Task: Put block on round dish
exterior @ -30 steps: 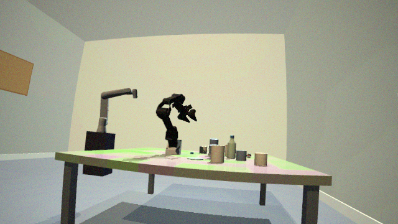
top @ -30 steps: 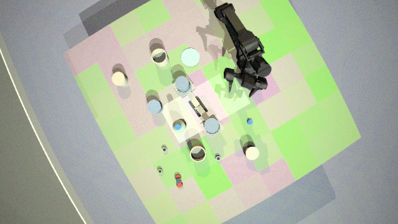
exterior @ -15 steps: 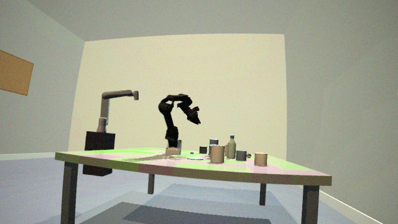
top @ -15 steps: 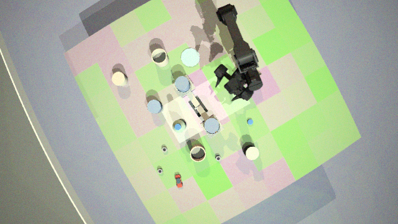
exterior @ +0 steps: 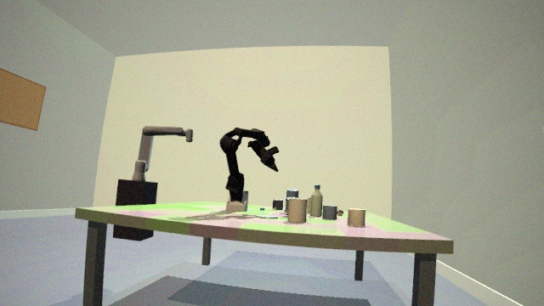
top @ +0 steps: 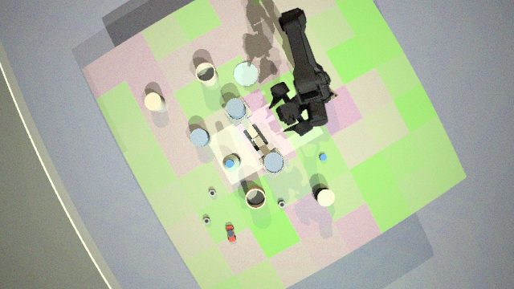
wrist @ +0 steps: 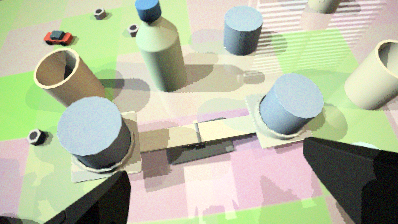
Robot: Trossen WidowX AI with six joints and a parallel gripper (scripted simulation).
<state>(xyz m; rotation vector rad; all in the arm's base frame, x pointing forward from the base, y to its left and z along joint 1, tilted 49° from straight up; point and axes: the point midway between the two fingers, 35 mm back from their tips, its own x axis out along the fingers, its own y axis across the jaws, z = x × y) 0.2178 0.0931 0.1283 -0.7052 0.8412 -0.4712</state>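
Right now my gripper tip is 80 mm short of the pale green block, 130 mm to the left of it and 190 mm above it. From my gripper tip the other things lie so: pale round dish (40 mm behind, 240 mm to the right, 230 mm below); small balance (90 mm ahead, 190 mm below); blue-capped bottle (230 mm ahead, 20 mm to the left, 120 mm below).
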